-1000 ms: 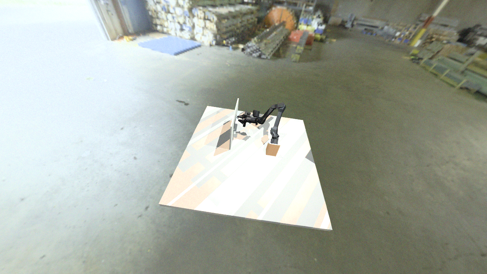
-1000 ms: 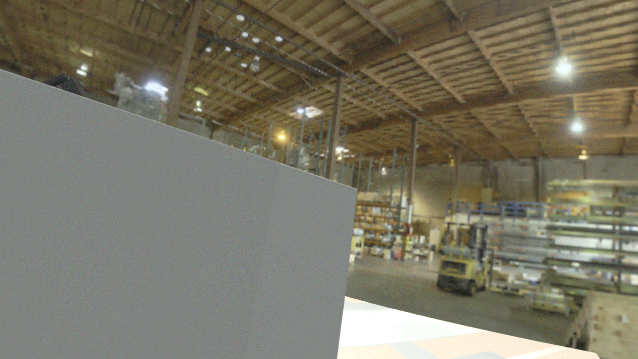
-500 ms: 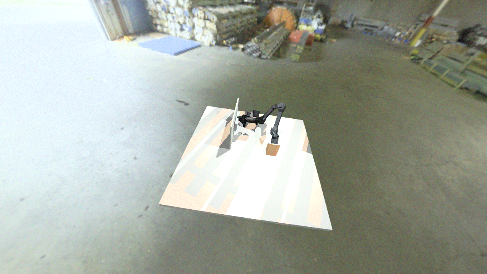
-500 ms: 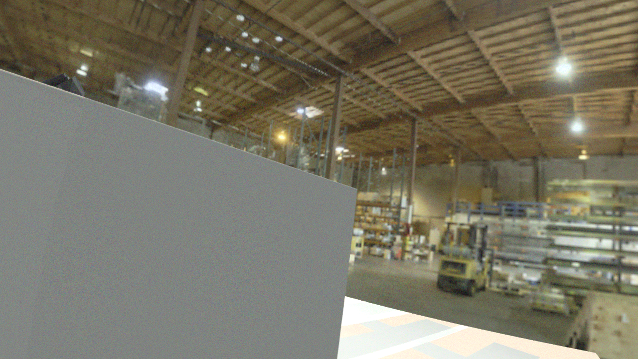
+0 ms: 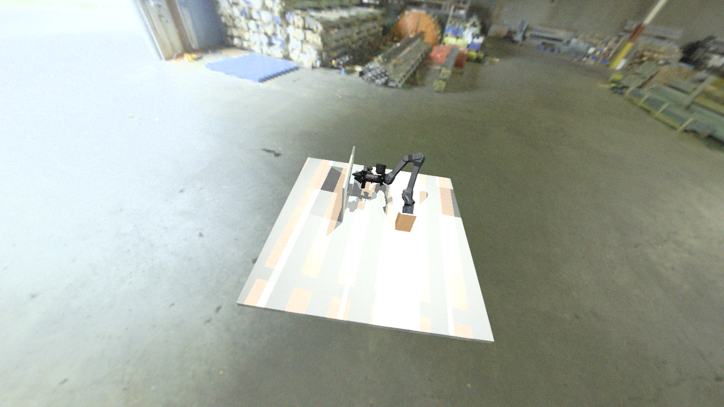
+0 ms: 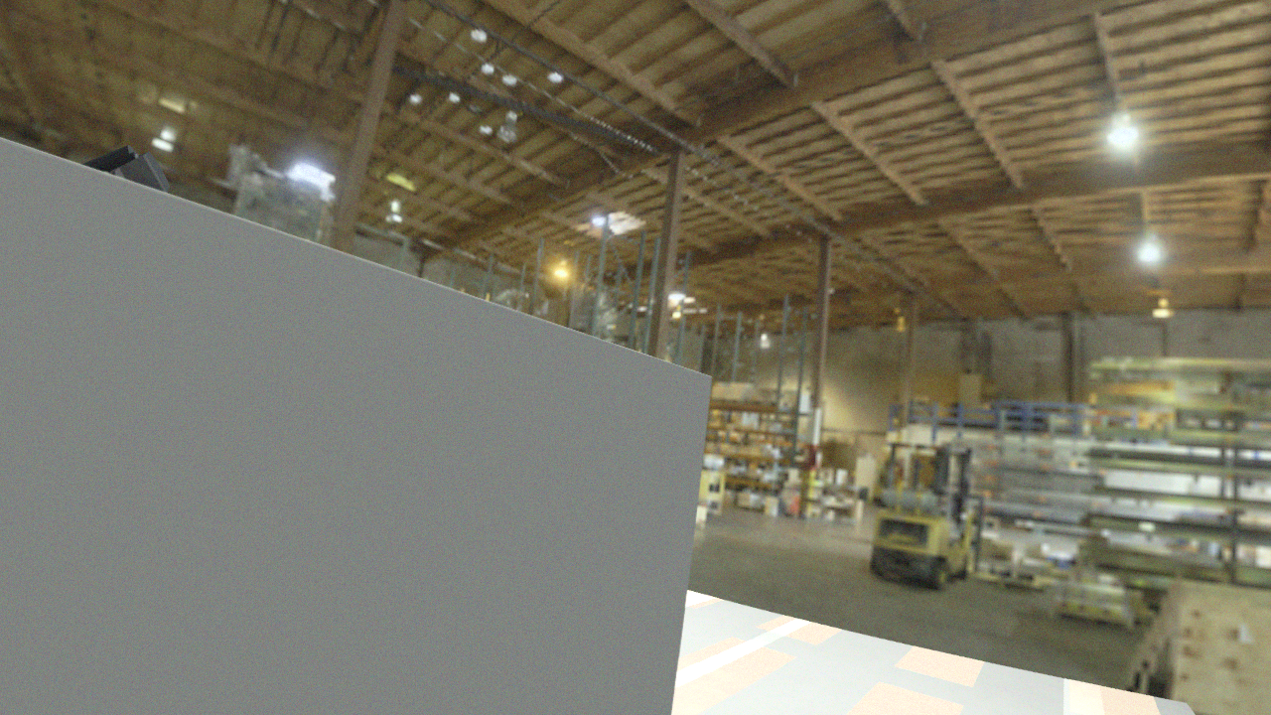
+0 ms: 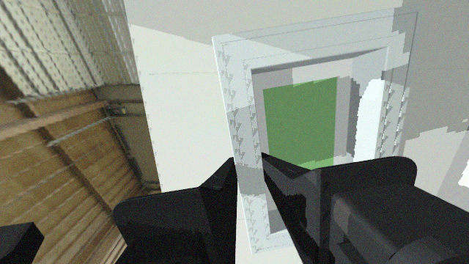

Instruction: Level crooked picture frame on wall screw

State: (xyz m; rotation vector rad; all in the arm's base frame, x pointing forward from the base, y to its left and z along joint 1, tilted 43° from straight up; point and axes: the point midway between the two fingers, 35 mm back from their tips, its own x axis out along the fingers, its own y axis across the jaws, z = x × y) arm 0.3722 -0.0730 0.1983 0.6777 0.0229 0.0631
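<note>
The picture frame is 1 cm to the right of my gripper tip and 5 cm below it. From my gripper tip the other things lie so: wall panel (2 cm ahead, 1 cm to the left, 7 cm below).
</note>
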